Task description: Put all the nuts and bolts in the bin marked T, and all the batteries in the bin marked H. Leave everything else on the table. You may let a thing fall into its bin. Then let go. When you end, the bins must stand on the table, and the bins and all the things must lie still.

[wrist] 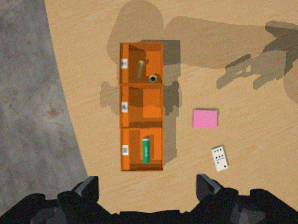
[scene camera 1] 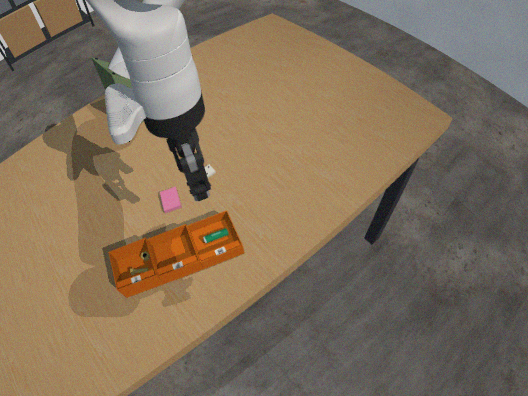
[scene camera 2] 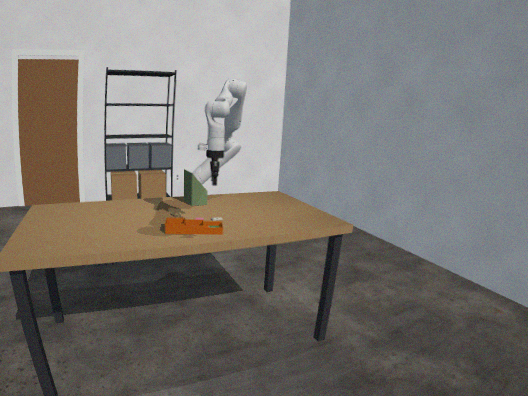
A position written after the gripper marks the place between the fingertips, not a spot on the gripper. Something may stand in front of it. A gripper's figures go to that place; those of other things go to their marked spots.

Labels:
The gripper (wrist: 147, 186): 16 cm from the lens. An orange three-compartment bin row (wrist: 140, 102) is 36 cm from the lens.

